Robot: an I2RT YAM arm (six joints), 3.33 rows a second.
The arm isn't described. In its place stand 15 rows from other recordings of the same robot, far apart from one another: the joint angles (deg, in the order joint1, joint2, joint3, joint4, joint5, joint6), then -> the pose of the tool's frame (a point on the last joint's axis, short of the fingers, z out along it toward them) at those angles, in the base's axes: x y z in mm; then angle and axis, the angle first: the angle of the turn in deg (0 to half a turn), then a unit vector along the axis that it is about.
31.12, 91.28, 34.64, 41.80, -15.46, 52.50 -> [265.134 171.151 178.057 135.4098 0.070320 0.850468 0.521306]
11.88, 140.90, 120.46, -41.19, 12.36, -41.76 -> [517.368 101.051 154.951 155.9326 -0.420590 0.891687 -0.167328]
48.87, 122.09, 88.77, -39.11, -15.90, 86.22 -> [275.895 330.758 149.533 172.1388 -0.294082 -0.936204 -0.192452]
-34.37, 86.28, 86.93, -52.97, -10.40, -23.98 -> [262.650 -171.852 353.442 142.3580 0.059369 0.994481 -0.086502]
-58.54, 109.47, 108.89, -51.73, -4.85, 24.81 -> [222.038 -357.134 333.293 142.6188 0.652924 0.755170 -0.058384]
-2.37, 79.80, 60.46, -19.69, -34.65, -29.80 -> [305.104 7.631 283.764 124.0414 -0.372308 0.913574 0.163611]
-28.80, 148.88, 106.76, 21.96, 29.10, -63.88 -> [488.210 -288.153 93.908 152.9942 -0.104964 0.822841 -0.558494]
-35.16, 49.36, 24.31, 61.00, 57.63, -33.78 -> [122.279 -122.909 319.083 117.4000 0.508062 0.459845 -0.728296]
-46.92, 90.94, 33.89, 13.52, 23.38, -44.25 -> [184.532 -218.017 131.038 164.2077 0.101841 0.906322 -0.410134]
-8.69, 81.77, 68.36, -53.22, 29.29, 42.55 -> [270.312 -58.934 279.897 149.9124 0.472031 0.861698 -0.186179]
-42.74, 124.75, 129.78, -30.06, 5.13, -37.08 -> [371.267 -347.410 365.355 134.4224 0.071168 0.911636 -0.404791]
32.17, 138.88, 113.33, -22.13, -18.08, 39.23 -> [449.862 296.017 155.844 156.4589 0.000099 0.942557 0.334045]
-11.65, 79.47, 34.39, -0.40, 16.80, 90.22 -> [255.523 -63.190 164.879 135.8699 0.804669 0.576216 0.143121]
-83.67, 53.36, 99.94, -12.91, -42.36, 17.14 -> [31.641 -67.668 600.137 77.3167 0.217936 0.841972 -0.493545]
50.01, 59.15, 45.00, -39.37, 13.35, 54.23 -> [135.758 149.057 251.084 147.7162 0.074006 0.979971 0.184878]
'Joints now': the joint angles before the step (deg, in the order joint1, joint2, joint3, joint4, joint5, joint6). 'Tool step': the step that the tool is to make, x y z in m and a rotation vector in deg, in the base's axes. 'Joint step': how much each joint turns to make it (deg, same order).
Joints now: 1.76, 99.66, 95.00, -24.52, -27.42, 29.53
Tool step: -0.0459, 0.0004, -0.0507, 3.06, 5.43, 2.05
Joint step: -0.01, -9.56, -20.52, 6.57, -3.44, 1.92
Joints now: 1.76, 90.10, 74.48, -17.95, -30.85, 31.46
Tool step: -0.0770, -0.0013, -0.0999, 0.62, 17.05, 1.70
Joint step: 0.00, -9.15, -26.29, -0.06, -2.02, -0.34
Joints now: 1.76, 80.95, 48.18, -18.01, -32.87, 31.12
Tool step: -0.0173, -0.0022, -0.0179, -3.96, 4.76, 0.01
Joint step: -0.01, -1.16, -3.45, -3.96, 3.07, -2.65
